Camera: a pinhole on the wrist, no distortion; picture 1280 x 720 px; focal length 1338.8 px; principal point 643.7 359.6 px. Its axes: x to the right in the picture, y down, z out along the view. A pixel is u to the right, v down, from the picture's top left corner.
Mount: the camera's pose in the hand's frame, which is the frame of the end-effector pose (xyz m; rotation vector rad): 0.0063 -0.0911 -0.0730 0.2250 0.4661 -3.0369
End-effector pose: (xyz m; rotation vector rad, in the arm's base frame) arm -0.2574 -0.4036 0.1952 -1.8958 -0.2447 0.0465
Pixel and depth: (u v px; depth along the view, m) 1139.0 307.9 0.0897
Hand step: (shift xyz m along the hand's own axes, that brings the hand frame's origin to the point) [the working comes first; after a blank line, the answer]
In the camera's frame: 0.0332 -0.0035 0.0897

-0.0388 -0.1162 0.0076
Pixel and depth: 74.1 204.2 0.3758
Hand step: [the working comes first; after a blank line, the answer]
In the camera's frame: -0.1599 -0.0436 0.3758

0.1100 -0.1572 0.3189
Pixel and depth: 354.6 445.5 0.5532
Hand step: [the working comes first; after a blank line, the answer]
In the camera's frame: -0.1195 0.0355 0.5532

0.0527 -0.2877 0.4569
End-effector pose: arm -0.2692 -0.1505 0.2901 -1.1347 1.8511 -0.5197
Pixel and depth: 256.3 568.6 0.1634
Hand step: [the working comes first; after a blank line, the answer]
In the camera's frame: -0.0473 0.0255 0.1634

0.0331 -0.1630 0.0809
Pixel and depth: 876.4 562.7 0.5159
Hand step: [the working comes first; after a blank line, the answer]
In the camera's frame: 0.0897 0.0783 0.5159

-0.1453 -0.3251 0.3771
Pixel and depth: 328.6 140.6 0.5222
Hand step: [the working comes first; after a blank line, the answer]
In the camera's frame: -0.1229 -0.0854 0.5222

0.0503 -0.1630 0.4636
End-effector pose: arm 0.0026 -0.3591 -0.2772 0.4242 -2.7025 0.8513
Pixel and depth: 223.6 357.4 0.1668
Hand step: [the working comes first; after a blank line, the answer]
In the camera's frame: -0.0523 -0.0003 0.1668

0.0355 -0.1393 0.0925
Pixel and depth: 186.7 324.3 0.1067
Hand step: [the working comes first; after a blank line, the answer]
In the camera's frame: -0.0364 -0.0028 0.1067

0.0277 -0.1193 0.0341
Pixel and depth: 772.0 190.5 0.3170
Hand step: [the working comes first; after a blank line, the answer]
In the camera's frame: 0.0304 -0.0400 0.3170

-0.0697 -0.1500 0.2332
